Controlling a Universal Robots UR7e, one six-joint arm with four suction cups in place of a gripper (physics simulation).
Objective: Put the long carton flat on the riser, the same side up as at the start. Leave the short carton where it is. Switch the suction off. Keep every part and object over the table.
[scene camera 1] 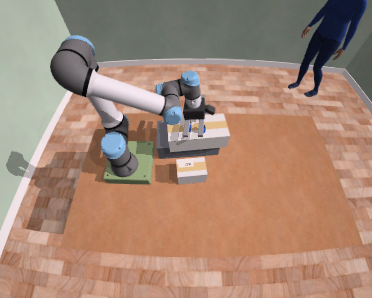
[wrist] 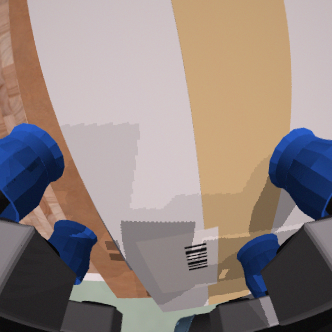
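Seen in the pictures: hand at its tool point: (scene camera 1: 196,121) (wrist: 165,206); arm's base at its link origin: (scene camera 1: 125,165).
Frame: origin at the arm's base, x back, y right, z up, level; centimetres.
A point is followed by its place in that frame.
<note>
The long carton (scene camera 1: 215,140) @(x -48.9, y -12.7, z 12.9 cm) (wrist: 110,75) @(x -45.0, y -25.1, z 15.8 cm), white with a tan tape band and a barcode label, lies label side up above the dark grey riser (scene camera 1: 161,142) @(x -19.5, y -13.8, z 5.4 cm). It overhangs the riser at the right; whether a small gap lies beneath it cannot be told. My gripper (scene camera 1: 196,128) @(x -38.2, y -23.0, z 14.8 cm) (wrist: 167,200) @(x -38.2, y -23.0, z 14.8 cm) is at the top of the long carton, toward its label end, and looks shut on it. Its right-hand blue cups in the wrist view are over the tape side; the left-hand cups are near the carton's edge. The short carton (scene camera 1: 191,176) @(x -38.1, y 4.1, z 3.0 cm) stands apart, in front of the riser.
The green base plate (scene camera 1: 145,162) @(x -11.4, y -3.0, z -0.1 cm) with my arm's foot is left of both cartons. The brown table surface (scene camera 1: 225,215) @(x -57.6, y 20.6, z -6.6 cm) extends right and toward the front. A person in blue (scene camera 1: 332,30) stands at the back right, beyond the brown surface.
</note>
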